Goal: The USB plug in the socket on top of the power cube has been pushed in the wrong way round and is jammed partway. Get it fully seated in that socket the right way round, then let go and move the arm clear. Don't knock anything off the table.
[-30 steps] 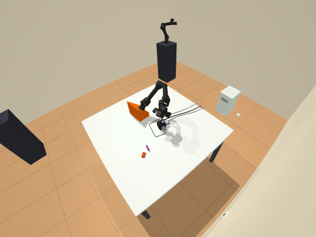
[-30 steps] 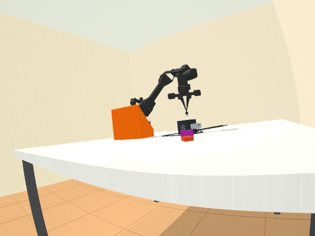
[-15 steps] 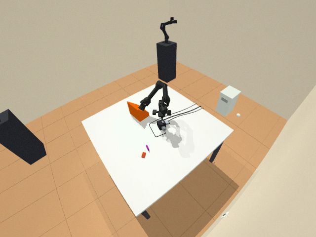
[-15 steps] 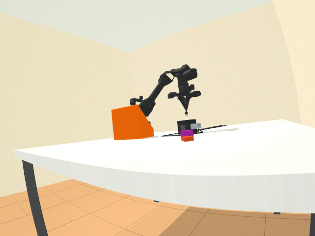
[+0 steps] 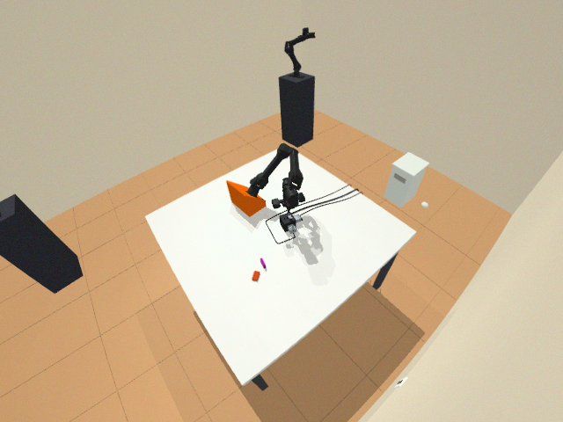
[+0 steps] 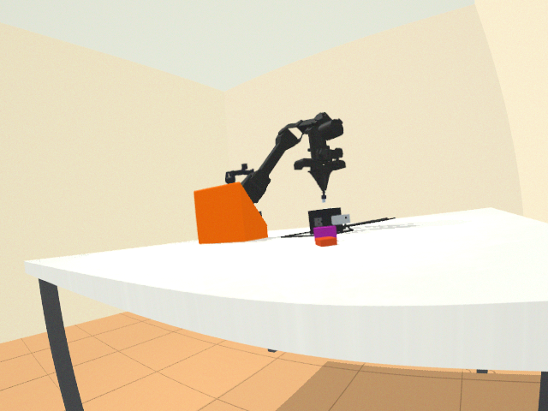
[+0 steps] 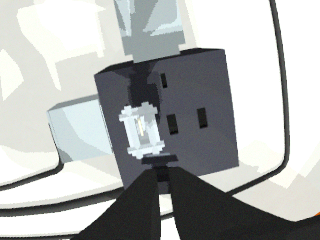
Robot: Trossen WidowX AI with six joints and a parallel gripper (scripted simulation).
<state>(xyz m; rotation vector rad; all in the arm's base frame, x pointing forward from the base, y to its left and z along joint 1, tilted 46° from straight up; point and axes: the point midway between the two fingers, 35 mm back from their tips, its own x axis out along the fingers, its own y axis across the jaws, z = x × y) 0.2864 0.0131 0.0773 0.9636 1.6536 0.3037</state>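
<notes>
Right now the small dark USB plug is 20 mm below my gripper tip. The rest, counted from my gripper tip: orange block (140 mm ahead, 380 mm to the right, 130 mm below); small purple block (110 mm ahead, 300 mm to the right, 120 mm below); pale framed socket (10 mm to the left, 70 mm below).
</notes>
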